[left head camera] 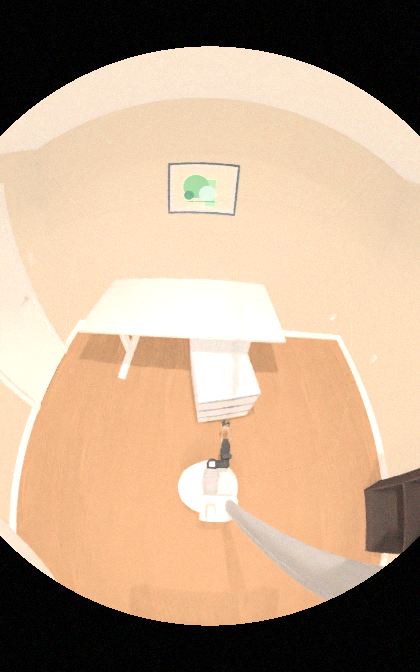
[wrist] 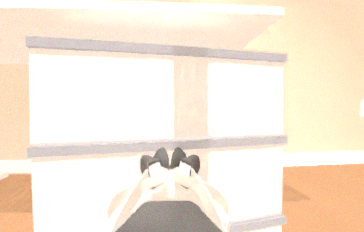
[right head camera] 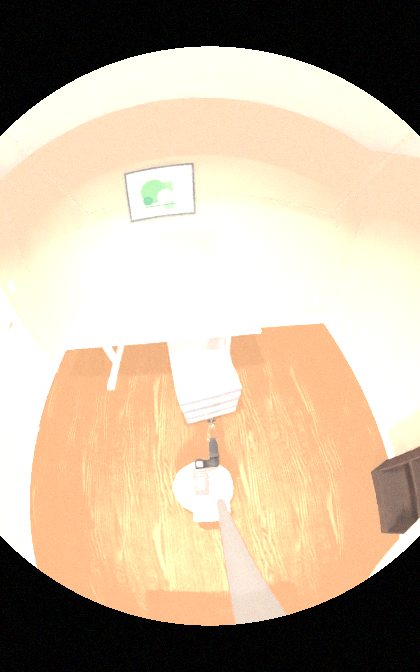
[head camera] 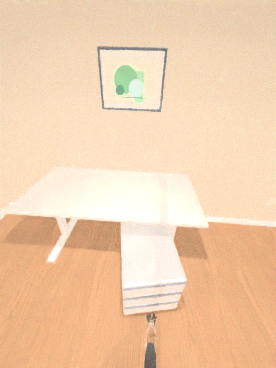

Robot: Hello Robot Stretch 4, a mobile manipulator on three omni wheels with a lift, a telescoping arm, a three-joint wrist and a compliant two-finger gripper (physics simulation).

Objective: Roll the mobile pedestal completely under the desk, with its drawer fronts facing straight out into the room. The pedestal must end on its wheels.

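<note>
The white mobile pedestal (head camera: 150,257) (left head camera: 225,375) (right head camera: 205,372) (wrist: 100,100) stands upright with its rear part under the desk (head camera: 100,195) (left head camera: 165,307) (right head camera: 140,336) (wrist: 150,22), right of the desk's middle. Its front part sticks out past the desk's front edge. Its drawer fronts, with grey-blue strips, face the robot, turned slightly off square to the desk edge. Its wheels do not show. My gripper (head camera: 151,316) (left head camera: 225,423) (right head camera: 211,421) (wrist: 170,160) is shut and holds nothing; its tips are close before the drawer fronts, near the pedestal's middle. Whether they touch is unclear.
The desk's left leg (head camera: 62,245) (left head camera: 128,357) (right head camera: 115,370) stands left of the pedestal. A wall with a framed picture (head camera: 132,79) is behind the desk. A dark shelf unit (left head camera: 395,481) (right head camera: 400,461) stands at the right. My round base (left head camera: 187,487) (right head camera: 182,487) is before the pedestal.
</note>
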